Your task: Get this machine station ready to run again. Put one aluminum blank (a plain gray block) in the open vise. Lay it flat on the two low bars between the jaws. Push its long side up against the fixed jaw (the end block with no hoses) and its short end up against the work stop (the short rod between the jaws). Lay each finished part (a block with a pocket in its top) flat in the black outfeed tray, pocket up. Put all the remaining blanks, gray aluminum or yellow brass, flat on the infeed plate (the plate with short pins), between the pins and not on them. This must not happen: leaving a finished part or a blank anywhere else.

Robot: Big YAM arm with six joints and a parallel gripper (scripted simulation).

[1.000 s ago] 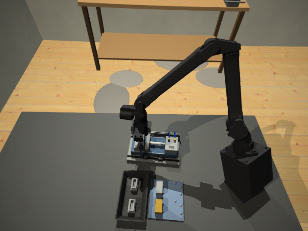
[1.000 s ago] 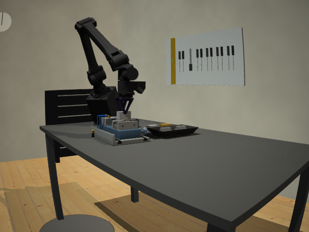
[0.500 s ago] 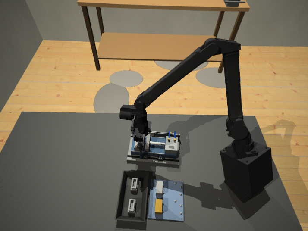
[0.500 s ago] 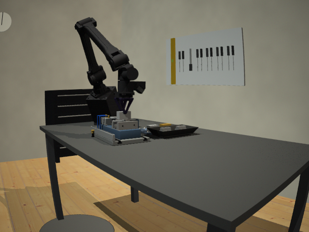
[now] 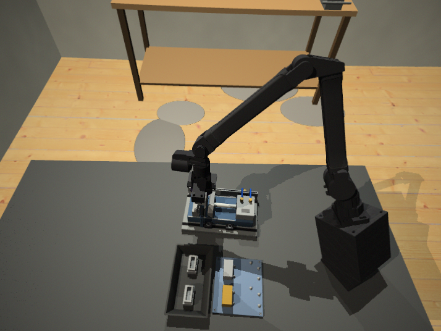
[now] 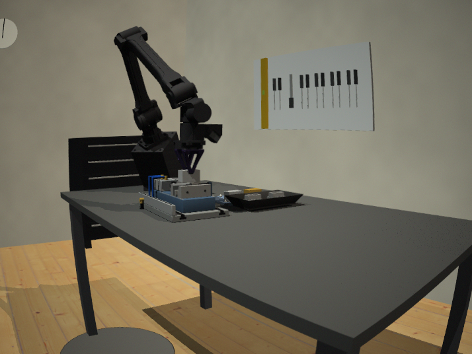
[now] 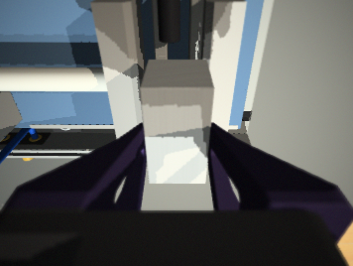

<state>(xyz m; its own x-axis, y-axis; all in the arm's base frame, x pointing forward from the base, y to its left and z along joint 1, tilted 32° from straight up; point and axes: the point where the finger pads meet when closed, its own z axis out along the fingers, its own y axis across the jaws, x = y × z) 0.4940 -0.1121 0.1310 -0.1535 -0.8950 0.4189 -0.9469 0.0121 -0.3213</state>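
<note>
The gray aluminum blank is 20 mm below my hand. Also, from my hand: moving jaw (30 mm behind, 10 mm to the left, 60 mm below); then fixed jaw (30 mm ahead, 60 mm below); then work stop rod (50 mm to the left, 50 mm below).
</note>
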